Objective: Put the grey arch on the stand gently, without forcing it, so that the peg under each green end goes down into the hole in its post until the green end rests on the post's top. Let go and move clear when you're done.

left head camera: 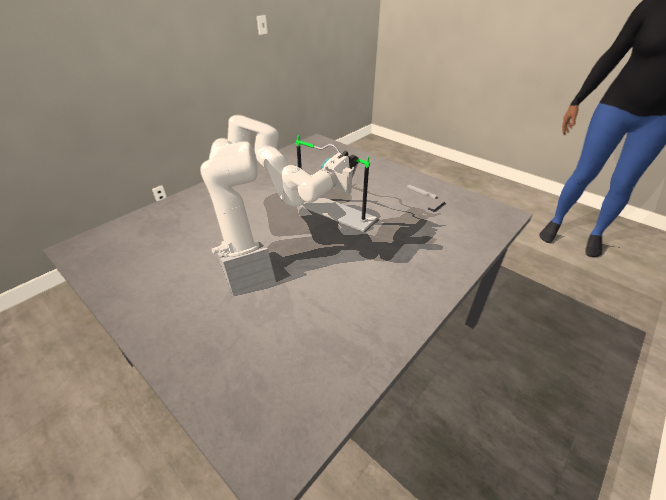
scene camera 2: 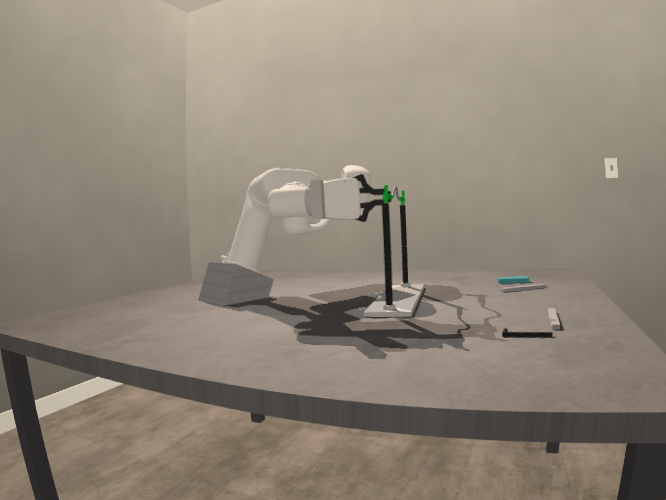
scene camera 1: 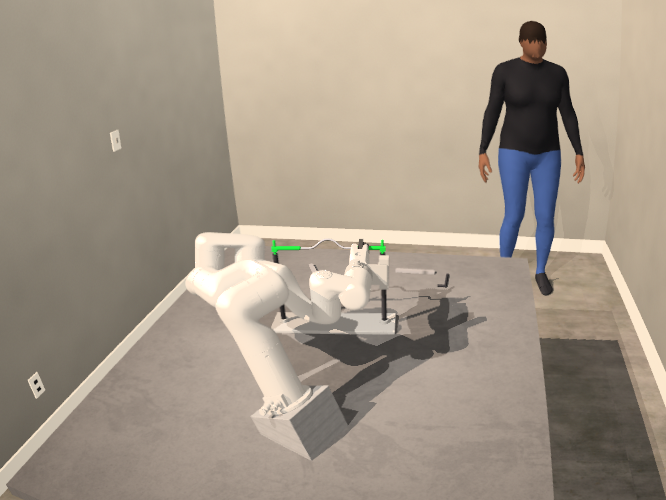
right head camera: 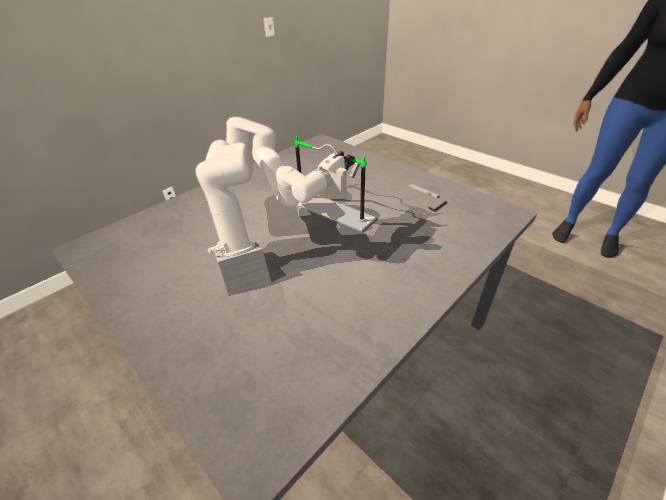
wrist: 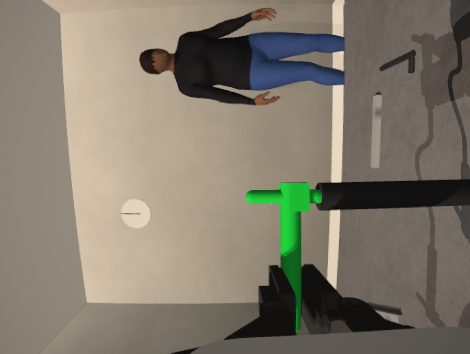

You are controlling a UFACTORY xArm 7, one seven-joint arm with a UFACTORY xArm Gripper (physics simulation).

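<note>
The thin grey arch spans level between its green ends, high over the stand's pale base. My gripper is shut on the arch's near green end, beside the near black post. In the wrist view a short stretch of green peg shows between the green block and that post's top; its tip is at the rim, and I cannot tell how deep it is. The far green end is right above the far post, its peg too small to make out.
On the table lie a teal block, a grey bar, a light bar and a black L-shaped piece. A person stands beyond the table.
</note>
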